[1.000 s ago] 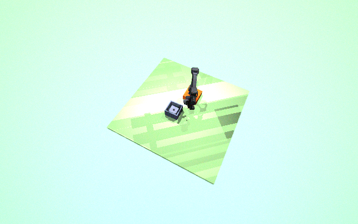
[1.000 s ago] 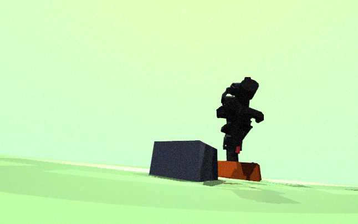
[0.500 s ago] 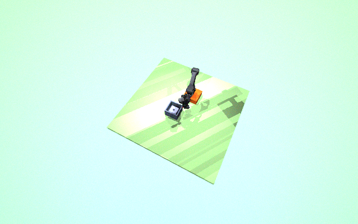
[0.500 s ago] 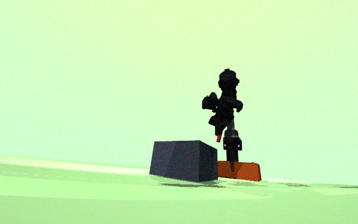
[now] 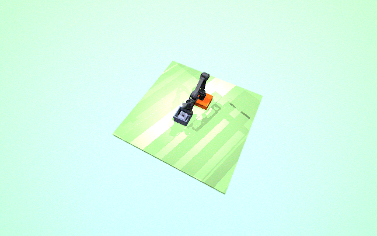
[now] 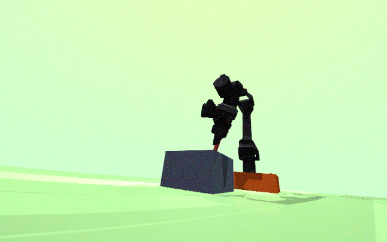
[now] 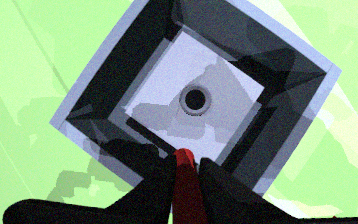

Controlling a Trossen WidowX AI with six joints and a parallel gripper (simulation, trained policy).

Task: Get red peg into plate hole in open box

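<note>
Right now my gripper tip is 90 mm above the pale plate, 40 mm to the left of it and 20 mm short of it. From my gripper tip the other things lie so: red peg (20 mm above, 10 mm to the left, 10 mm behind); then dark box (110 mm below, 40 mm to the right, 20 mm ahead).
</note>
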